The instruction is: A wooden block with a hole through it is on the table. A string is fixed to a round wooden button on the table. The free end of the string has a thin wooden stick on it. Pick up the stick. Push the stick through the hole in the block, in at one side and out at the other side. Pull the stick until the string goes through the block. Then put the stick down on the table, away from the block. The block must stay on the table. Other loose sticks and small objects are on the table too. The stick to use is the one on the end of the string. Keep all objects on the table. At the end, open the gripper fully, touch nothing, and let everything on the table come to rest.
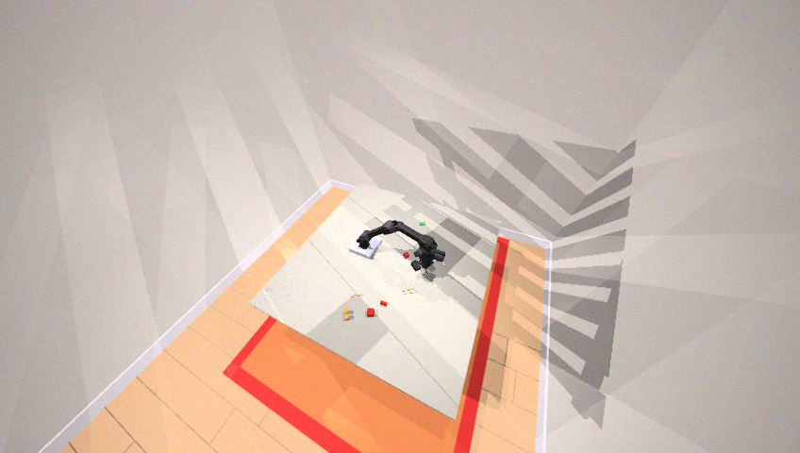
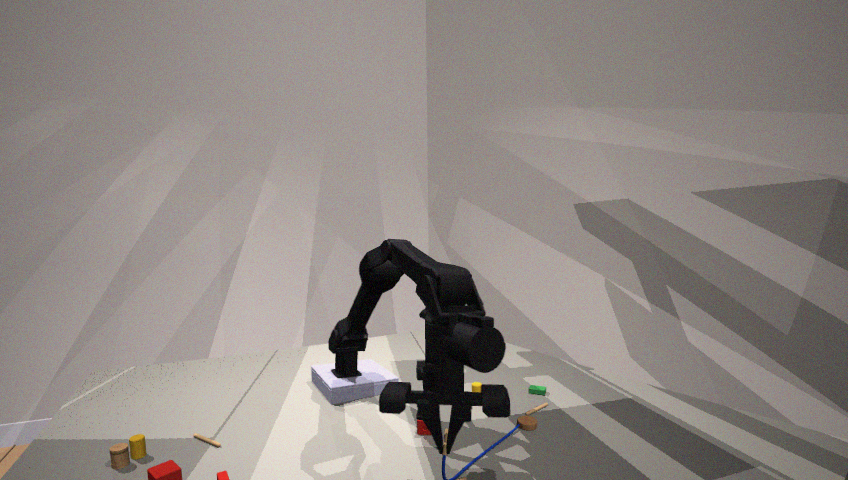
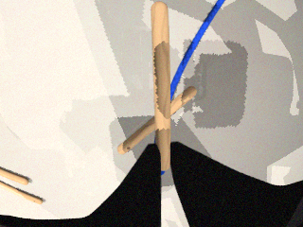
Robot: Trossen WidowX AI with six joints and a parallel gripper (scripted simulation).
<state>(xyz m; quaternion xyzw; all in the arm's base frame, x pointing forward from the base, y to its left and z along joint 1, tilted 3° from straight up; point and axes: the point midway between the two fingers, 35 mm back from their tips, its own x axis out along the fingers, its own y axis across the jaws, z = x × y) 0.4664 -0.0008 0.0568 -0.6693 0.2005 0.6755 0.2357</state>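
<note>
Right now the red block is 17 cm behind my gripper tip, 6 cm to the left of it and 4 cm below it. Also, from my gripper tip: yellow cylinder: 25 cm behind, 25 cm to the left, 4 cm below; then round wooden button: 7 cm behind, 25 cm to the left, 5 cm below; then green block: 18 cm behind, 39 cm to the left, 5 cm below.
</note>
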